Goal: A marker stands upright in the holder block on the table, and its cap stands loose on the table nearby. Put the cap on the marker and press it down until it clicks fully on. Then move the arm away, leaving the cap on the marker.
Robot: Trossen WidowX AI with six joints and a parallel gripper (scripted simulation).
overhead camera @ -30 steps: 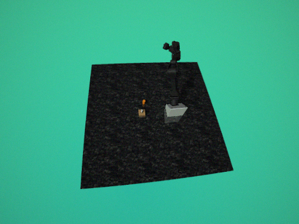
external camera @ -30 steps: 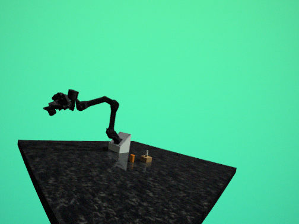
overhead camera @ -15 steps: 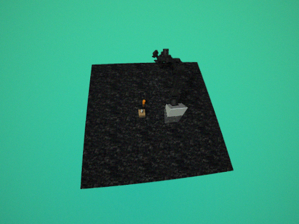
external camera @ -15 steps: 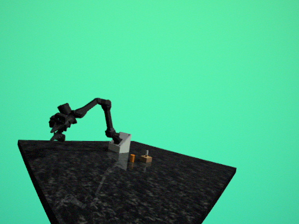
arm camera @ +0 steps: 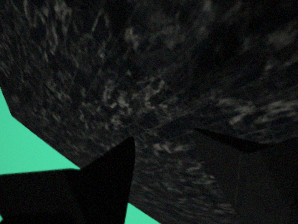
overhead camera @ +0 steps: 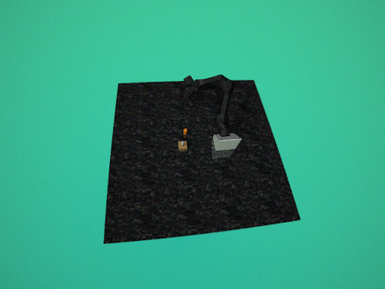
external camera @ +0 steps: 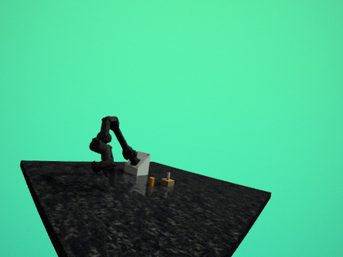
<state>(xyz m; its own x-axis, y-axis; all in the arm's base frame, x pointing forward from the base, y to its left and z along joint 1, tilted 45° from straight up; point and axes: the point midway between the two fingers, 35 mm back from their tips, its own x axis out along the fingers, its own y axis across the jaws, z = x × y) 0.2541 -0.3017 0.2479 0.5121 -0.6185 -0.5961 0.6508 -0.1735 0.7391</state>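
Now: gripper tip 280 mm to the right of the orange cap and 10 mm above it. Also, from my gripper tip: marker 390 mm to the left, 40 mm ahead, 30 mm above; then holder block 390 mm to the left, 40 mm ahead, 20 mm below.
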